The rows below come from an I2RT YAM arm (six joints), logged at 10 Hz.
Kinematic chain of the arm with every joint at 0, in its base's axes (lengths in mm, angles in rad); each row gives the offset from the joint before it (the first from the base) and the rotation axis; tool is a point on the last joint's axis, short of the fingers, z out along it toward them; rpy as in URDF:
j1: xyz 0 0 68 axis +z
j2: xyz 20 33.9 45.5 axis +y
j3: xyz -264 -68.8 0 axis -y
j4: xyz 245 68.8 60 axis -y
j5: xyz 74 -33.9 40.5 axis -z
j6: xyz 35.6 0 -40.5 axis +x
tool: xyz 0 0 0 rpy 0 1.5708 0
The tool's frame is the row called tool.
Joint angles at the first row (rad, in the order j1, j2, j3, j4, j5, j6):
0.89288 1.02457 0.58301 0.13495 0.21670 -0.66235
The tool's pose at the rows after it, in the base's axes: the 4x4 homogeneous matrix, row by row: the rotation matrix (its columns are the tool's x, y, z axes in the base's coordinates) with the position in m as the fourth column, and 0 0 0 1 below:
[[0.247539 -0.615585 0.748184 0.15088], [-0.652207 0.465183 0.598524 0.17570], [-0.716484 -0.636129 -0.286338 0.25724], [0 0 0 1]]
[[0.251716 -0.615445 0.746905 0.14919], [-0.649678 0.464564 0.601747 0.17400], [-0.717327 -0.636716 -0.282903 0.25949], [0 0 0 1]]
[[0.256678 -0.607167 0.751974 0.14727], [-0.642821 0.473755 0.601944 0.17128], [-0.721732 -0.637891 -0.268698 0.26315], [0 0 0 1]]
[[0.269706 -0.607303 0.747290 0.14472], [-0.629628 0.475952 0.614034 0.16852], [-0.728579 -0.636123 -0.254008 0.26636], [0 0 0 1]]
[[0.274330 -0.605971 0.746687 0.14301], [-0.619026 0.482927 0.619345 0.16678], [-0.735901 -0.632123 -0.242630 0.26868], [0 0 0 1]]
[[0.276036 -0.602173 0.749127 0.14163], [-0.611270 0.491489 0.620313 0.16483], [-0.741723 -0.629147 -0.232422 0.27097], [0 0 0 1]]
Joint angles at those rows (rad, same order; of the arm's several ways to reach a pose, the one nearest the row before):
0.89318 1.01098 0.57891 0.13500 0.20917 -0.66258
0.89391 0.99634 0.58014 0.12296 0.20678 -0.66402
0.89354 0.97538 0.57988 0.11717 0.21034 -0.66422
0.89279 0.95215 0.57679 0.11330 0.19815 -0.66500
0.89335 0.93707 0.57521 0.11197 0.19482 -0.66031
0.89280 0.92264 0.57449 0.10894 0.19561 -0.65610

